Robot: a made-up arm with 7 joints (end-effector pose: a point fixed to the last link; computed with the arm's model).
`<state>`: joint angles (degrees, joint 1 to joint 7).
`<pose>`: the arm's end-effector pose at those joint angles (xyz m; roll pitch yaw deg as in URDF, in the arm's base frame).
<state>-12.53 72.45 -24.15 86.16 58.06 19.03 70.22</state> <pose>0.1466 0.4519 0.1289 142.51 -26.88 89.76</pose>
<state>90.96 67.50 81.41 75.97 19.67 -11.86 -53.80</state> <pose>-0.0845 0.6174 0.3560 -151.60 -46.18 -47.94</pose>
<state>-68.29 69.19 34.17 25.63 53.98 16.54 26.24</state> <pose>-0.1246 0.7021 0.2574 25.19 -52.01 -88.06</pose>
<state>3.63 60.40 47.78 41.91 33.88 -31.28 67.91</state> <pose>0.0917 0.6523 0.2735 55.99 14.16 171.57</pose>
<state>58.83 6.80 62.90 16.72 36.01 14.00 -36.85</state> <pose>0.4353 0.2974 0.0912 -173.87 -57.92 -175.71</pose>
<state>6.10 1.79 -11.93 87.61 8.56 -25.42 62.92</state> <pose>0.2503 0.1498 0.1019 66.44 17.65 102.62</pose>
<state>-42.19 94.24 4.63 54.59 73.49 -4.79 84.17</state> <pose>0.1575 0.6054 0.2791 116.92 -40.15 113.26</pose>
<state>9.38 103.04 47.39 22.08 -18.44 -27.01 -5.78</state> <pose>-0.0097 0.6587 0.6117 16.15 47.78 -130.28</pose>
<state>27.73 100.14 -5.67 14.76 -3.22 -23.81 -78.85</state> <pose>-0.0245 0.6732 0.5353 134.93 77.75 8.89</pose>
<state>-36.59 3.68 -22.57 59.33 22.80 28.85 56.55</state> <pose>-0.1441 0.1287 -0.0920 -169.68 -14.18 85.54</pose>
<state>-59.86 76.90 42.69 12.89 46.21 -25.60 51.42</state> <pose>-0.0579 0.7128 0.3204 42.51 -39.18 -144.98</pose>
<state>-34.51 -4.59 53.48 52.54 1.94 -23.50 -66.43</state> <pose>-0.2300 0.3307 -0.0210 46.29 8.04 -57.23</pose>
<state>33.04 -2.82 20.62 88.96 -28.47 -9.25 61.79</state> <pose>0.3428 0.2702 0.2387 50.38 6.45 141.84</pose>
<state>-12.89 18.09 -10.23 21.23 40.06 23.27 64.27</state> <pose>-0.0620 0.3215 -0.1380 -168.16 -33.66 110.78</pose>
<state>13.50 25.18 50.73 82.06 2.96 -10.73 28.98</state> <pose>0.1662 0.5187 0.2036 72.18 25.54 -159.66</pose>
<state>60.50 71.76 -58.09 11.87 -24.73 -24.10 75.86</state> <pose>0.1857 0.6667 0.3052 -95.51 -75.88 -49.66</pose>
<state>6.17 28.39 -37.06 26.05 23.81 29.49 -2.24</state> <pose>0.1067 0.4106 -0.1034 -17.24 -67.98 -85.75</pose>
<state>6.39 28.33 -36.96 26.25 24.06 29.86 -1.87</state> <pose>0.1088 0.4095 -0.1033 -17.25 -68.55 -85.37</pose>
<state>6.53 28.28 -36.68 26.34 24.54 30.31 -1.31</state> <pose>0.1097 0.4087 -0.1033 -17.71 -69.34 -84.12</pose>
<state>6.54 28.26 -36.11 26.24 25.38 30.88 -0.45</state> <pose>0.1087 0.4088 -0.1037 -19.02 -70.42 -81.35</pose>
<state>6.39 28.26 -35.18 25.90 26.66 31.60 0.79</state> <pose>0.1053 0.4097 -0.1044 -21.63 -71.88 -76.44</pose>
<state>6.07 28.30 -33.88 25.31 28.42 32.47 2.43</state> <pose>0.0994 0.4113 -0.1054 -26.12 -73.65 -68.77</pose>
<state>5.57 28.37 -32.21 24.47 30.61 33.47 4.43</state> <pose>0.0909 0.4135 -0.1066 -33.29 -75.54 -57.56</pose>
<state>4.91 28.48 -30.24 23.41 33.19 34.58 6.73</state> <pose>0.0803 0.4161 -0.1080 -44.05 -77.22 -42.00</pose>
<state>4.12 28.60 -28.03 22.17 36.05 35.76 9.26</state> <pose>0.0680 0.4184 -0.1093 -58.73 -78.32 -21.93</pose>
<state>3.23 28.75 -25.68 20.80 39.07 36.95 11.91</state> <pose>0.0546 0.4205 -0.1104 -75.34 -78.46 0.47</pose>
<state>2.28 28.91 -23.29 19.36 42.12 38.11 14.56</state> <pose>0.0408 0.4223 -0.1113 -90.42 -77.63 21.48</pose>
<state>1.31 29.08 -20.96 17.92 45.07 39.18 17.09</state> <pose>0.0273 0.4236 -0.1117 -101.83 -76.19 38.72</pose>
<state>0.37 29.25 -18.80 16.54 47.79 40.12 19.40</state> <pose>0.0147 0.4247 -0.1118 -109.69 -74.57 52.02</pose>
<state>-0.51 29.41 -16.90 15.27 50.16 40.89 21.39</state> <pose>0.0032 0.4255 -0.1115 -114.77 -73.06 61.94</pose>
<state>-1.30 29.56 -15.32 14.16 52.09 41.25 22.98</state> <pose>-0.0066 0.4264 -0.1111 -118.21 -72.04 69.31</pose>
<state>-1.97 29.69 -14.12 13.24 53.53 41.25 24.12</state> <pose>-0.0148 0.4275 -0.1106 -120.40 -71.51 74.45</pose>
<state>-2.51 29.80 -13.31 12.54 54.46 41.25 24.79</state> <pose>-0.0213 0.4284 -0.1100 -121.02 -71.23 77.07</pose>
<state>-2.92 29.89 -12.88 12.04 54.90 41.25 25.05</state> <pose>-0.0264 0.4294 -0.1095 -120.29 -71.16 77.44</pose>
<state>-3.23 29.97 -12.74 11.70 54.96 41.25 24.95</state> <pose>-0.0305 0.4305 -0.1089 -118.41 -71.25 75.96</pose>
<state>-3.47 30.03 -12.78 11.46 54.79 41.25 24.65</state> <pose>-0.0337 0.4314 -0.1084 -115.88 -71.38 73.40</pose>
